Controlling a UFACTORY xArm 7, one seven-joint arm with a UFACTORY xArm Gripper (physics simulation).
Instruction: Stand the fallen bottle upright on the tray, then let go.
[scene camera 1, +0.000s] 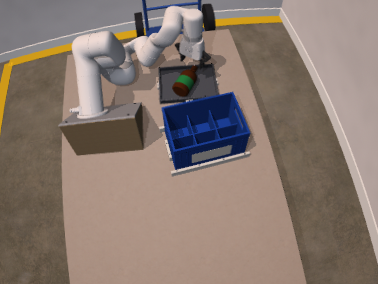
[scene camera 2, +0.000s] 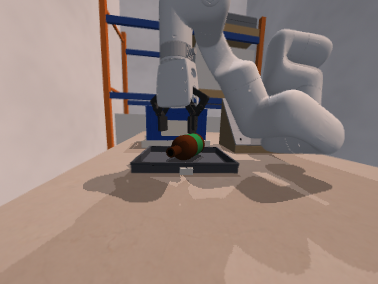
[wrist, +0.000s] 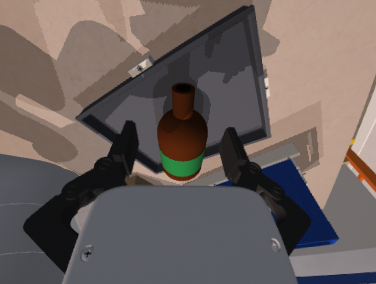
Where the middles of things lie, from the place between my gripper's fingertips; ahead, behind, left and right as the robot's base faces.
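The dark tray (scene camera 2: 153, 159) is 8 cm below my hand, 3 cm behind it and 4 cm to the right of it. I also see a brown bottle (scene camera 2: 184, 147), which is 5 cm below my hand, 4 cm behind it and 5 cm to the right. Then there is the blue divided crate (scene camera 1: 207, 129), 2 cm behind my hand and 35 cm to the right of it. Going by their middles, that crate is the farthest from my hand of the things named here.
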